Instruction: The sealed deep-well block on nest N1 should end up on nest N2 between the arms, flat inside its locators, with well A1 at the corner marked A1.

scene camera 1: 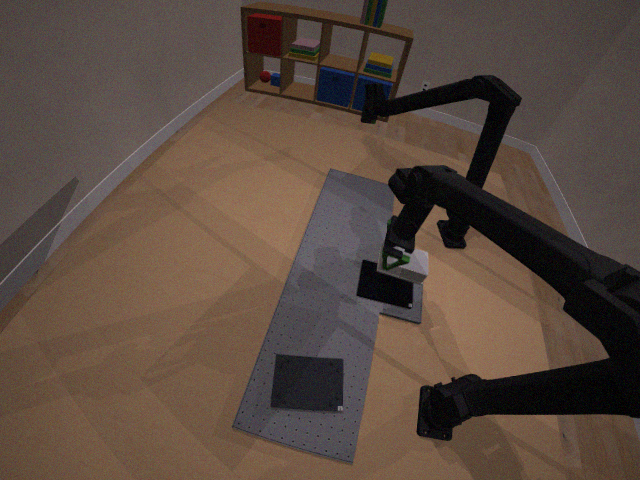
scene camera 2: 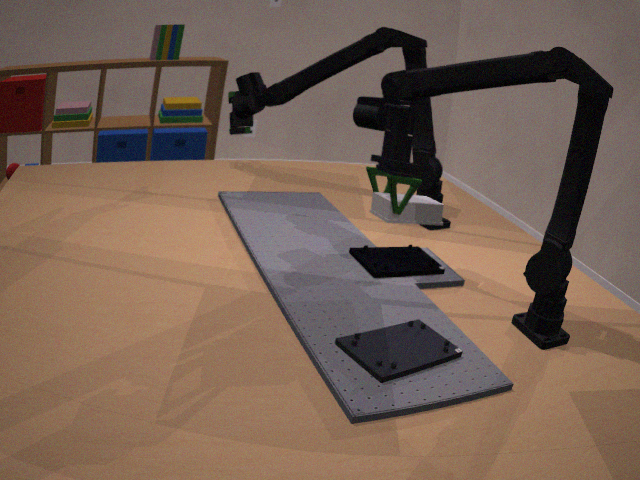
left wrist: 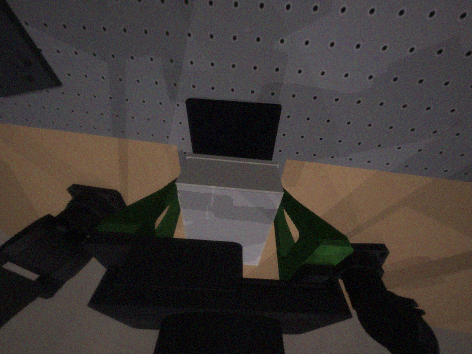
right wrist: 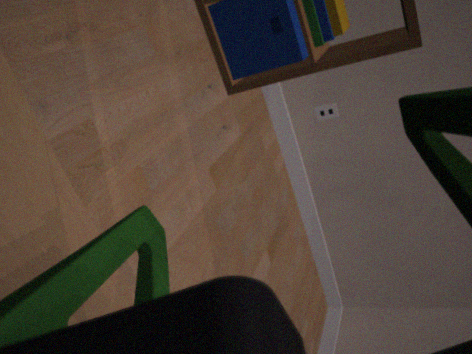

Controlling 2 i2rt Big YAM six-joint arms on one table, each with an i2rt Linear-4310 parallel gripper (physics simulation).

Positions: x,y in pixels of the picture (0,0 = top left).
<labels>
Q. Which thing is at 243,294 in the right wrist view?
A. My right gripper.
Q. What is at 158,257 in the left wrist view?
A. My left gripper.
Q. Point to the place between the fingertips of my left gripper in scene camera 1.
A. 386,257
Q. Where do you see a white block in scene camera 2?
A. At 423,210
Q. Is my right gripper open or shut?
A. Open.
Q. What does my left gripper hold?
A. A white block.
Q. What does my right gripper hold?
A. Nothing.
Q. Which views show my left gripper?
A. Scene camera 1, scene camera 2 and the left wrist view only.
</labels>
